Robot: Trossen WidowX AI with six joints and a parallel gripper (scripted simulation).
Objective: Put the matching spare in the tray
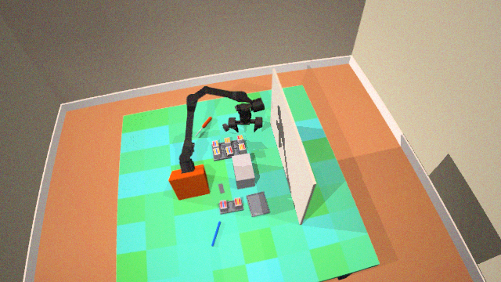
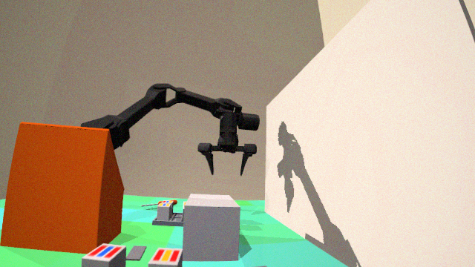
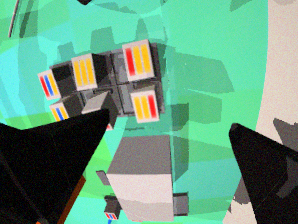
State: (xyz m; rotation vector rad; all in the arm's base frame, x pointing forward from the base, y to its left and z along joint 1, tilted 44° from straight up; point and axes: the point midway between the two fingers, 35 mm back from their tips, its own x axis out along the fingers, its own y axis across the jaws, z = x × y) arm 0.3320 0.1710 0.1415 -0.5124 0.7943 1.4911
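My gripper tip is now 3 cm past the grey spare block, 3 cm to the right of it and 10 cm above it. Also, from my gripper tip: grey tray: 1 cm ahead, 38 cm to the right, 14 cm below; then tall panel: 20 cm ahead, 18 cm to the right, 8 cm above; then grey mounted unit: 4 cm behind, 19 cm to the right, 10 cm below.
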